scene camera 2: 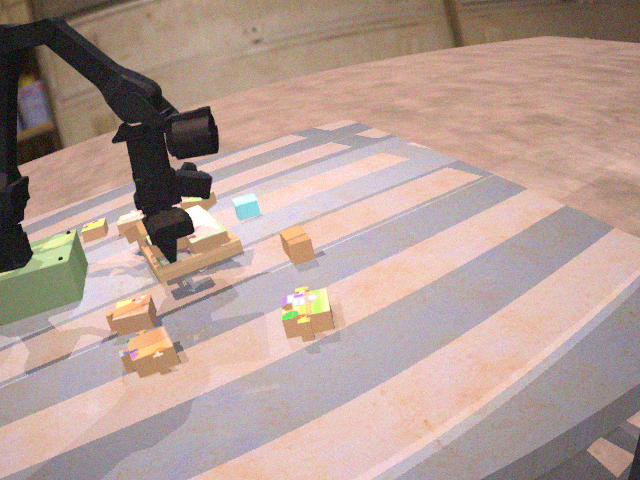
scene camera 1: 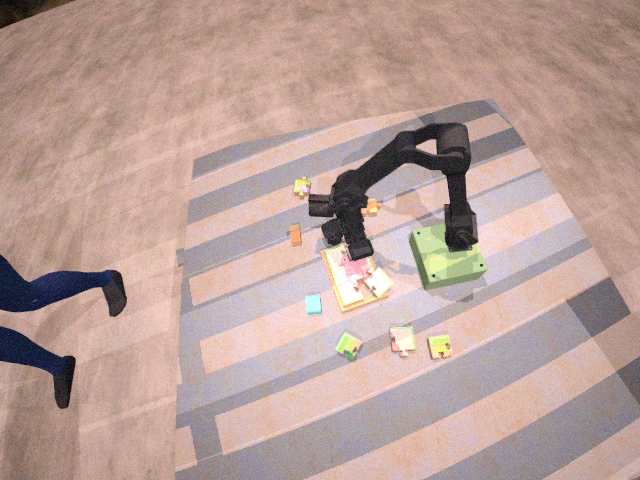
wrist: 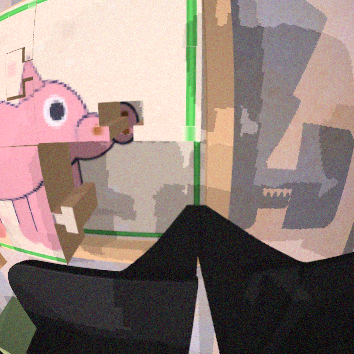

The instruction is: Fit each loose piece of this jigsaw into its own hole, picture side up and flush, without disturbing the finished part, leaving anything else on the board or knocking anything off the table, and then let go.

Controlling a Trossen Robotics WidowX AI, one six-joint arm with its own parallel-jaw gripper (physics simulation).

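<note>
The pig jigsaw board (scene camera 1: 364, 303) (scene camera 2: 201, 263) (wrist: 218, 90) lies on the striped table. Its finished part (scene camera 1: 353, 266) (wrist: 57, 95) shows the pig's head and body. A recessed corner hole (wrist: 142, 195) shows below the snout in the wrist view, shaded and edged with green lines. My gripper (scene camera 1: 360, 255) (scene camera 2: 172, 259) (wrist: 194, 214) is shut and empty, pointing down at this corner; whether its tips touch the board is unclear. A cream piece (scene camera 1: 378, 282) lies askew on the board's lower right corner in scene camera 1. Another cream and pink piece (scene camera 1: 402, 338) lies on the table.
Yellow-green pieces (scene camera 1: 348, 345) (scene camera 1: 439, 346), a green-purple piece (scene camera 1: 302, 187) (scene camera 2: 308, 311) and orange pieces (scene camera 2: 132, 314) (scene camera 2: 149, 350) lie around. An orange block (scene camera 1: 295, 235) (scene camera 2: 297, 244) and a cyan block (scene camera 1: 313, 304) (scene camera 2: 246, 206) stand near the board. The arm stands on a green base (scene camera 1: 449, 266) (scene camera 2: 46, 276).
</note>
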